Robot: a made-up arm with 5 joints.
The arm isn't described. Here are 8 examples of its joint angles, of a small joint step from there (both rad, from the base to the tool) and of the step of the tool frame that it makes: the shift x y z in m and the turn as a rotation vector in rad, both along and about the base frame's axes.
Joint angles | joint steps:
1: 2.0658 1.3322 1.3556 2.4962 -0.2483 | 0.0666 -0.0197 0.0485 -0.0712 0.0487
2: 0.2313 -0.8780 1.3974 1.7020 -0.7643 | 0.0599 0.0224 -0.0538 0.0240 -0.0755
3: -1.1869 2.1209 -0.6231 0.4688 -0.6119 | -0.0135 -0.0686 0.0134 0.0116 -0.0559
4: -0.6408 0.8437 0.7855 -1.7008 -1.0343 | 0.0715 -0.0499 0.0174 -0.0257 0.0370
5: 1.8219 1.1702 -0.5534 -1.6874 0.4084 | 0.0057 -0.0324 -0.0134 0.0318 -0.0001
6: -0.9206 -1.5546 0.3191 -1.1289 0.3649 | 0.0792 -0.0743 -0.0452 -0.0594 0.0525
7: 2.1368 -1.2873 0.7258 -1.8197 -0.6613 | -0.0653 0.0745 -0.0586 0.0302 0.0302
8: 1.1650 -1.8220 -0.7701 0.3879 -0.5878 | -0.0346 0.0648 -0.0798 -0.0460 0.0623
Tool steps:
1: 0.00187 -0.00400 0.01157 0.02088 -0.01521 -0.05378
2: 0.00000 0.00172 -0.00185 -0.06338 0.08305 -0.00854
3: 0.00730 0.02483 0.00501 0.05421 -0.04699 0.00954
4: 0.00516 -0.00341 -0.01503 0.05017 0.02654 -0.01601
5: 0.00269 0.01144 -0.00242 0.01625 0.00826 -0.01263
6: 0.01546 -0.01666 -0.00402 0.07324 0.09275 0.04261
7: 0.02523 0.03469 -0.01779 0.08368 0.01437 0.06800
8: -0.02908 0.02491 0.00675 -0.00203 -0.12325 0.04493
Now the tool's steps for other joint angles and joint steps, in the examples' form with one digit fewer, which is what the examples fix.
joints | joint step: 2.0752 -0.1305 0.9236 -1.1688 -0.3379 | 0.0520 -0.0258 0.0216 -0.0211 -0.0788
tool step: -0.0099 -0.0114 0.0147 0.0138 -0.0070 -0.0629
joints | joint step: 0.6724 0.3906 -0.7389 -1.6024 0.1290 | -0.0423 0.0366 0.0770 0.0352 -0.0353
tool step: 0.0160 -0.0049 -0.0303 -0.0512 -0.0631 0.0305
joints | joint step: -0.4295 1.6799 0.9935 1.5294 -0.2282 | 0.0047 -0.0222 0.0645 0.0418 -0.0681
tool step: -0.0035 0.0013 0.0155 0.0264 -0.1228 -0.0463
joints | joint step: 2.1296 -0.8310 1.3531 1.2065 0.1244 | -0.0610 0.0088 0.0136 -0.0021 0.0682
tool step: 0.0086 0.0002 -0.0091 0.0765 -0.0450 0.0521
